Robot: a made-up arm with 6 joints. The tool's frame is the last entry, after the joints. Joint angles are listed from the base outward. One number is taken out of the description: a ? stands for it. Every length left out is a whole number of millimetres.
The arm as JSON. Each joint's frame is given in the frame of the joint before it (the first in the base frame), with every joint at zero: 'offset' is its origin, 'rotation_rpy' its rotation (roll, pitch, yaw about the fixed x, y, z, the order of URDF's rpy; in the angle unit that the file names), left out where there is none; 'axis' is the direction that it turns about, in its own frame. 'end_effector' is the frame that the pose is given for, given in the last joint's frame.
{
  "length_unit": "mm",
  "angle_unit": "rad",
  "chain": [
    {
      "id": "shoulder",
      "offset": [
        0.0,
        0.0,
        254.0
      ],
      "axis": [
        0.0,
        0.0,
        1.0
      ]
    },
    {
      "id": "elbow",
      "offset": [
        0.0,
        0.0,
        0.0
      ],
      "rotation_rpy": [
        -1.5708,
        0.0,
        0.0
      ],
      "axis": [
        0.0,
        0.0,
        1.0
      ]
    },
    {
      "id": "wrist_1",
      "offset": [
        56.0,
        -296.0,
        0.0
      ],
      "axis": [
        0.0,
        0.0,
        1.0
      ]
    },
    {
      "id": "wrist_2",
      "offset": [
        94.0,
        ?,
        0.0
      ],
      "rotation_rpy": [
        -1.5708,
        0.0,
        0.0
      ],
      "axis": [
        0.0,
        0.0,
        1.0
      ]
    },
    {
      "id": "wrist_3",
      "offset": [
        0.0,
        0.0,
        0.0
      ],
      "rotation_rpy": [
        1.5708,
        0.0,
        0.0
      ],
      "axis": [
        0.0,
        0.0,
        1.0
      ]
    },
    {
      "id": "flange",
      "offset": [
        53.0,
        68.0,
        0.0
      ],
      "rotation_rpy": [
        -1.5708,
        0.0,
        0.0
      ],
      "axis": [
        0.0,
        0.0,
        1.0
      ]
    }
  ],
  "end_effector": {
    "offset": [
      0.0,
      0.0,
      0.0
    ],
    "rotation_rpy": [
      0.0,
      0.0,
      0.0
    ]
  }
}
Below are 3 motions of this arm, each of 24 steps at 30 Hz.
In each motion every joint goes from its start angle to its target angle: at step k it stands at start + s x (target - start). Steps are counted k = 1, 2, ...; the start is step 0. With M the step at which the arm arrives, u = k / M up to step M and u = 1 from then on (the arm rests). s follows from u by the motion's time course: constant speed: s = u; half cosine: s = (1 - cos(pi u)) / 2; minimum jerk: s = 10 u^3 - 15 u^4 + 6 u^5.
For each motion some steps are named. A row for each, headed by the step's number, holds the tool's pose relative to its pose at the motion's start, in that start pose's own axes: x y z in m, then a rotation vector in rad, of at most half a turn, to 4 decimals.
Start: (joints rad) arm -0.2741 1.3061 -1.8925 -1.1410 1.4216 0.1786
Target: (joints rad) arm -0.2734 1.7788 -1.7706 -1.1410 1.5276 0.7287
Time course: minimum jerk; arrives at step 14
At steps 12, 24:
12: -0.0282 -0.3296 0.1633 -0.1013 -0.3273 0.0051
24: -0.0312 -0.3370 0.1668 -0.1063 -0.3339 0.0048

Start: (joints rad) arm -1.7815 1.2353 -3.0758 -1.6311 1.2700 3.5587
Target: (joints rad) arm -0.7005 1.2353 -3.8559 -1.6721 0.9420 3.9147
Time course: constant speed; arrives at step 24
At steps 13, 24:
13: -0.0541 -0.2354 -0.3765 -0.3863 -0.5541 0.6984
24: 0.0833 -0.4827 -0.5261 -0.8487 -0.8175 1.3151

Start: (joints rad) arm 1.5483 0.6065 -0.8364 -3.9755 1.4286 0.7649
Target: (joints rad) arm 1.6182 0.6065 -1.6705 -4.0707 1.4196 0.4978
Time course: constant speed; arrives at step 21
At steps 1, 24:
1: -0.0141 -0.0038 0.0127 -0.0210 -0.0170 -0.0425
24: -0.3362 0.0611 0.2026 -0.3790 -0.4230 -0.8909

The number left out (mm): 415.0
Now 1 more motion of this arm.
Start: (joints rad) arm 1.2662 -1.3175 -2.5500 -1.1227 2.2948 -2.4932
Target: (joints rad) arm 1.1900 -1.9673 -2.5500 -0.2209 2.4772 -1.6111
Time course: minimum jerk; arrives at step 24
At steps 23, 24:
23: 0.1149 -0.4046 -0.0302 -0.7377 0.5509 0.4664
24: 0.1150 -0.4049 -0.0301 -0.7381 0.5513 0.4665

